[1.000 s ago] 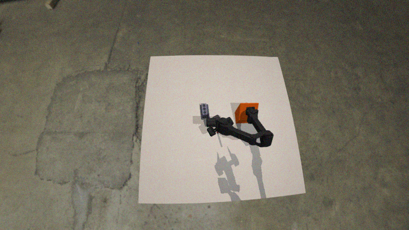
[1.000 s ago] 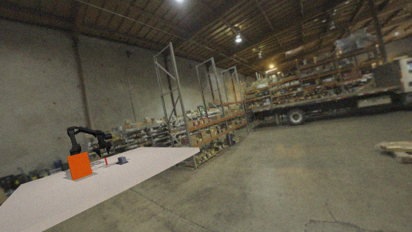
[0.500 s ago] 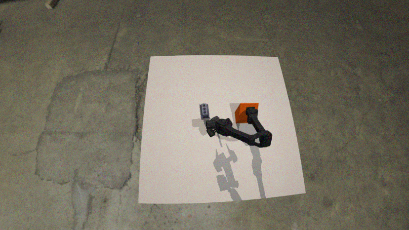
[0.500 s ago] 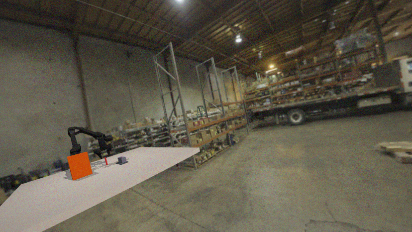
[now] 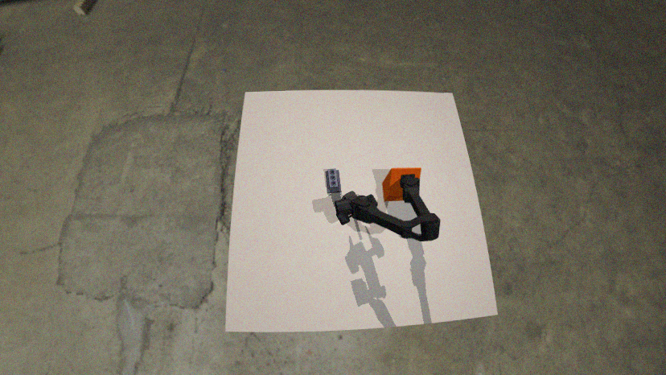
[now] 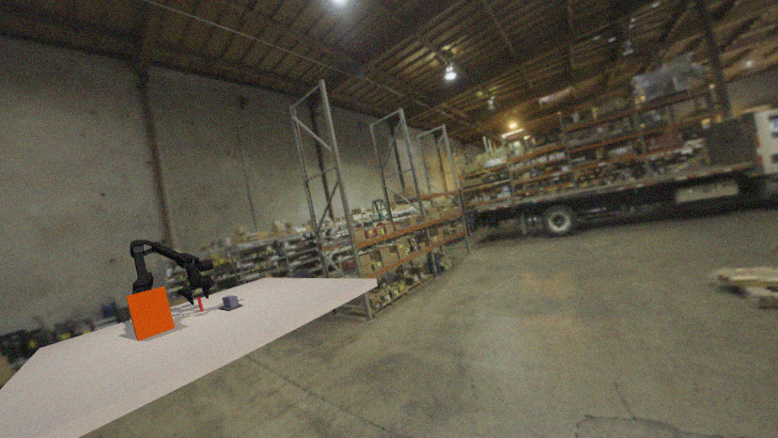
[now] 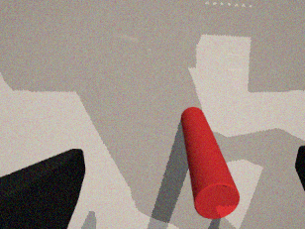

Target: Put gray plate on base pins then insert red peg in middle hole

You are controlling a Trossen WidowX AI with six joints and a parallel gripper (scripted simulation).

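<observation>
Right now my gripper tip is 10 mm above the red peg. Also, from my gripper tip: gray plate (90 mm ahead, 190 mm to the right, 10 mm below).
</observation>
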